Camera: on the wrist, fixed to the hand. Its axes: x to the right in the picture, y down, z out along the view.
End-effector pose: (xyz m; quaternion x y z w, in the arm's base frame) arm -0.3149 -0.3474 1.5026 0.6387 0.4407 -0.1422 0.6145
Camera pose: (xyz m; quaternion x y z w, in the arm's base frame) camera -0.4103 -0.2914 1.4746 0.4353 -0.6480 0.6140 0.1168
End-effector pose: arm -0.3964 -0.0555 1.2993 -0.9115 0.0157 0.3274 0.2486
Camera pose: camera -0.3439 -0.0233 1.3953 -0.0389 -0.9166 -0.2367 0.3199
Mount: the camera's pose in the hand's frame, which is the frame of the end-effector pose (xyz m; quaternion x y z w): -0.0125 -0.0808 -0.0796 -0.0145 -0.0044 -0.9996 0.0231
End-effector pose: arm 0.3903 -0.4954 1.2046 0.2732 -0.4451 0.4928 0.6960
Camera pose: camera 0.4918 -0.4652 1.1620 0.4433 0.2526 -0.6920 0.5107
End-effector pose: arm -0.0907 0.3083 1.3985 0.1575 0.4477 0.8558 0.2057
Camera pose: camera -0.0989 0.2879 1.2865 -0.4431 0.1545 -0.1801 0.8645
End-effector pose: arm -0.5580 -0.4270 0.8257 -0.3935 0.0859 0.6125 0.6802
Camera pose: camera -0.4591 -0.4827 0.8142 -0.1021 -0.4032 -0.6628 0.6226
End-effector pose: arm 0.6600 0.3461 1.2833 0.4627 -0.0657 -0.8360 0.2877
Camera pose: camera 0.6957 0.4320 1.2173 -0.0685 -0.4718 0.3099 0.8226
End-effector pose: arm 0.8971 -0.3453 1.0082 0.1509 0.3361 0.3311 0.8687
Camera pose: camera 0.8740 -0.4100 0.9171 -0.3436 0.1500 -0.8565 0.3547
